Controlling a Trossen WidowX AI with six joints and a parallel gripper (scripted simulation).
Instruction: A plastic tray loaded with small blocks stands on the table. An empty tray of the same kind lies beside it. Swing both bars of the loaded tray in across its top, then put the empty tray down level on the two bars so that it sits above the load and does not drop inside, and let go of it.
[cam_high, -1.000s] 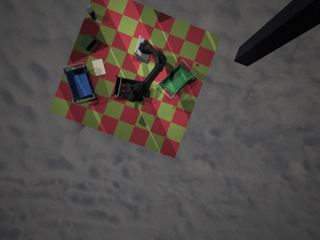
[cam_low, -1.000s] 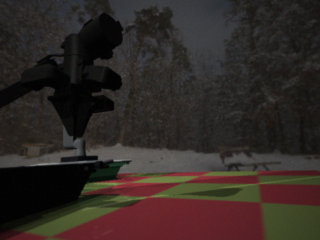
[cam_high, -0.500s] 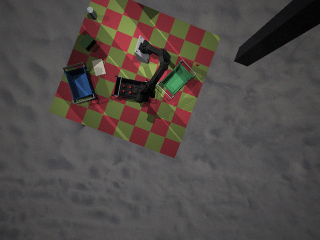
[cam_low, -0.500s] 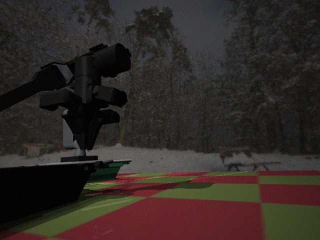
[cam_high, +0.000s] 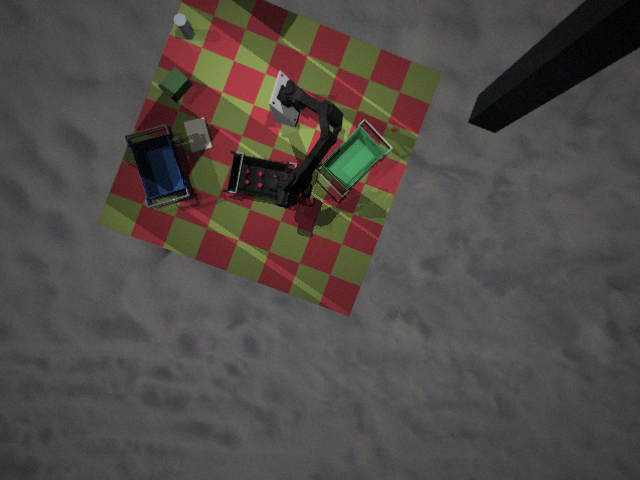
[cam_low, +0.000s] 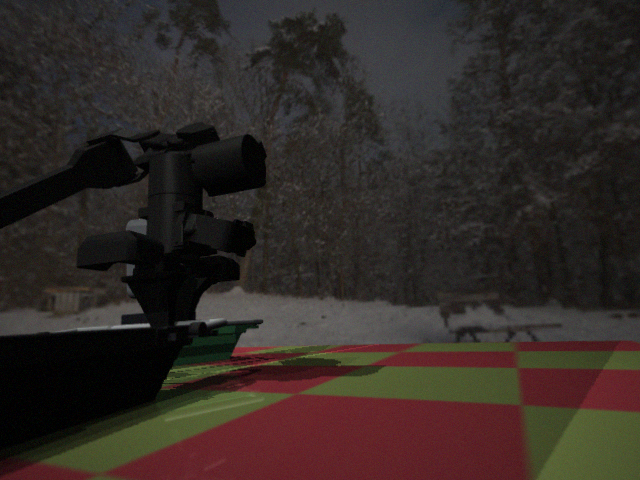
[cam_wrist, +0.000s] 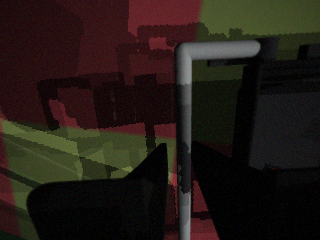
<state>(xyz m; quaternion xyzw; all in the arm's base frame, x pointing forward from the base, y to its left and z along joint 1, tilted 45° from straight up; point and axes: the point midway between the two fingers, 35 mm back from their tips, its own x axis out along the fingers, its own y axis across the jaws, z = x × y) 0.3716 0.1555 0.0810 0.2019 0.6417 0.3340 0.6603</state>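
Now: gripper tip 25 cm past the green tray and 22 cm to the right of it. The rest, counted from my gripper tip: cream block 10 cm behind, 53 cm to the right, 4 cm below; green block 28 cm behind, 69 cm to the right, 2 cm below.
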